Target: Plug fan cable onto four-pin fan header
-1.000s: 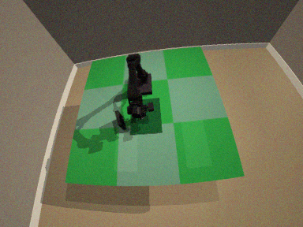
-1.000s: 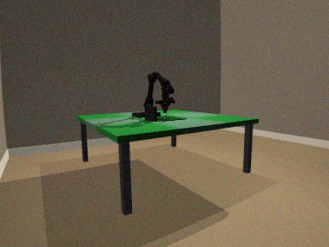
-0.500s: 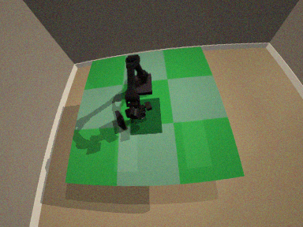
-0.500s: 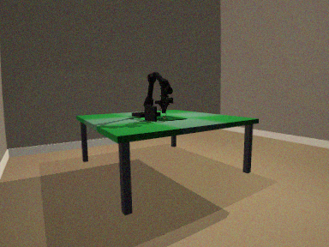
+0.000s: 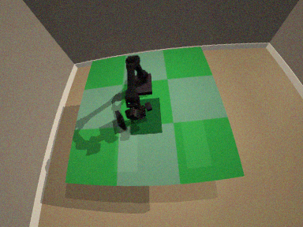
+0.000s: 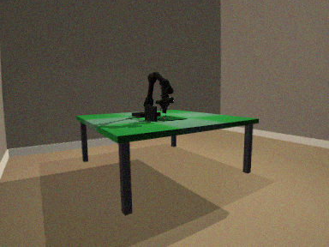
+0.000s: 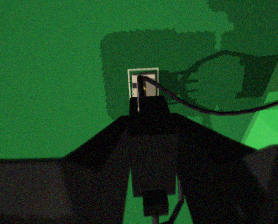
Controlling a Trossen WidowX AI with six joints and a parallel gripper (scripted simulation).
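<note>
Right now my gripper tip is 80 mm above the dark green board, 30 mm to the right of it and 20 mm past it. Also, from my gripper tip: black fan: 140 mm to the right, 40 mm ahead; then fan plug: 10 mm behind, 10 mm above.
</note>
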